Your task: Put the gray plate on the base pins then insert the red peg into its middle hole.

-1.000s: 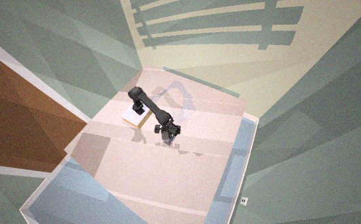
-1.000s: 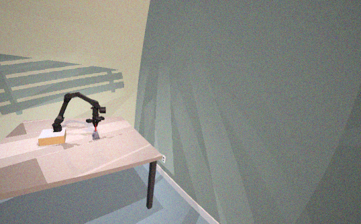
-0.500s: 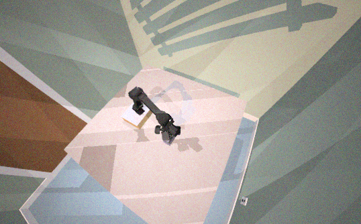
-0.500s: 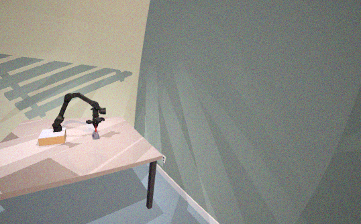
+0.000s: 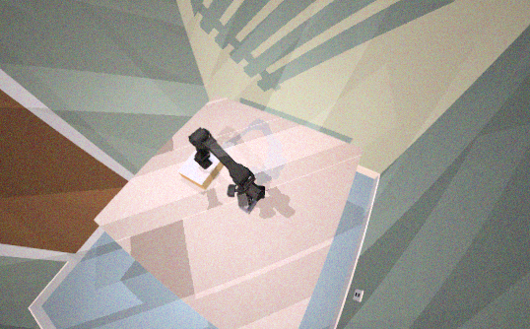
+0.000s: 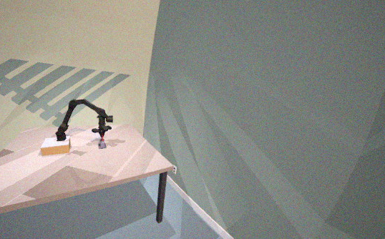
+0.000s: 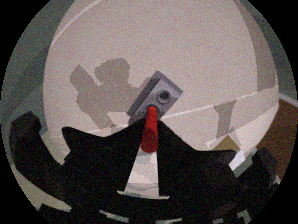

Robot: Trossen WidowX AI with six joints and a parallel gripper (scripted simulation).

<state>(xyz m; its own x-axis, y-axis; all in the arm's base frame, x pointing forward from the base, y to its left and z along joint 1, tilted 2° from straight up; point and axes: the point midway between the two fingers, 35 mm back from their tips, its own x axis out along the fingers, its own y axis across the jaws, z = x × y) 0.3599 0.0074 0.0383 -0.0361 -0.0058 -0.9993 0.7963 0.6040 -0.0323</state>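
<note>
Now: the red peg right at my gripper tip. From my gripper tip the other things lie so: gray plate 50 mm below.
</note>
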